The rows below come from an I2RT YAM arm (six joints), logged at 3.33 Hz.
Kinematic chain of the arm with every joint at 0, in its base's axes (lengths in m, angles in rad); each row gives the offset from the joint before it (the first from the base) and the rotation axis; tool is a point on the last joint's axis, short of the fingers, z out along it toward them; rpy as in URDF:
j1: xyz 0 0 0.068 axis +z
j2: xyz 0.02 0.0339 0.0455 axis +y
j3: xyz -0.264 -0.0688 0 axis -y
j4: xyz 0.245 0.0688 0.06 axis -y
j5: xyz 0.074 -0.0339 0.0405 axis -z
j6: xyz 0.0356 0 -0.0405 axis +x
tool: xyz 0 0 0 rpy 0 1.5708 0
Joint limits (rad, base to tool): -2.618..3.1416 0..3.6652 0..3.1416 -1.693..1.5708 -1.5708..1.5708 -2.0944..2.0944
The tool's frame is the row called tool.
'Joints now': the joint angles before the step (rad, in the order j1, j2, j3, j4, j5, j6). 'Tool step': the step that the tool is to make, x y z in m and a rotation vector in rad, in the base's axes. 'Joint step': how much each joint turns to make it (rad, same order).
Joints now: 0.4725, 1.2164, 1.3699, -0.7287, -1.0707, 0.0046
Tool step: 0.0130, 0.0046, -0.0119, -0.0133, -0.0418, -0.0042
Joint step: -0.0062, 0.0353, -0.0217, 0.0402, 0.0153, -0.0551
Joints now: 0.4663, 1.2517, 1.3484, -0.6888, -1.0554, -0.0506
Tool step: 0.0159, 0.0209, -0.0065, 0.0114, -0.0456, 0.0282
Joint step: 0.0430, 0.0706, 0.0094, 0.1043, 0.0185, -0.0030
